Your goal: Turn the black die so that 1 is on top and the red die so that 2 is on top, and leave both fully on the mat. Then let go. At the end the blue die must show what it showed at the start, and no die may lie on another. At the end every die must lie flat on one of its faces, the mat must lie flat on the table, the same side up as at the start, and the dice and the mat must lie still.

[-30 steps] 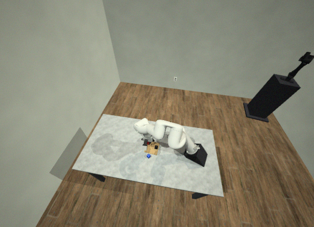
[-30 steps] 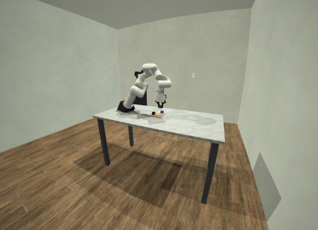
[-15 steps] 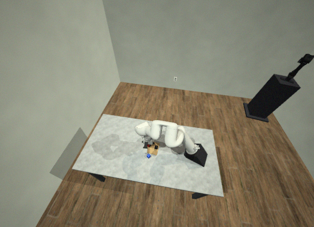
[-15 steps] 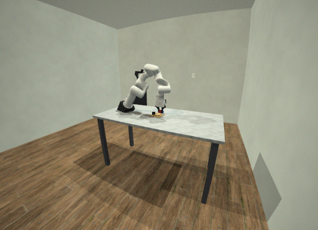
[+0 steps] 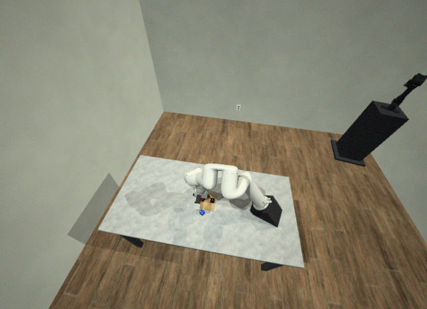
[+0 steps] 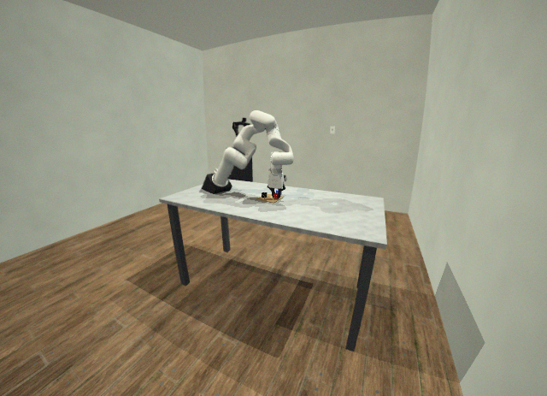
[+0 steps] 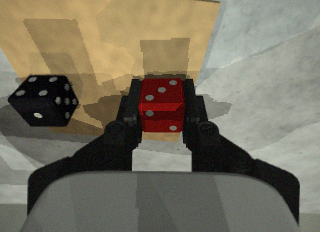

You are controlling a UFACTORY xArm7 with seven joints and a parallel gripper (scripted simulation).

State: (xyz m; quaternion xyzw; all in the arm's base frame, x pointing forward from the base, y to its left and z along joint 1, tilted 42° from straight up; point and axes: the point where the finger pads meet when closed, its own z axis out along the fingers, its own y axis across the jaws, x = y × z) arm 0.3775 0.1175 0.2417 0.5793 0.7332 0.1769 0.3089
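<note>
Right now my hand is 10 mm above the red die. From my hand the other things lie so: black die (90 mm behind, 20 mm to the right, 10 mm below); then blue die (40 mm behind, 100 mm to the left, 20 mm below); then tan mat (40 mm behind, 10 mm to the right, 30 mm below).
</note>
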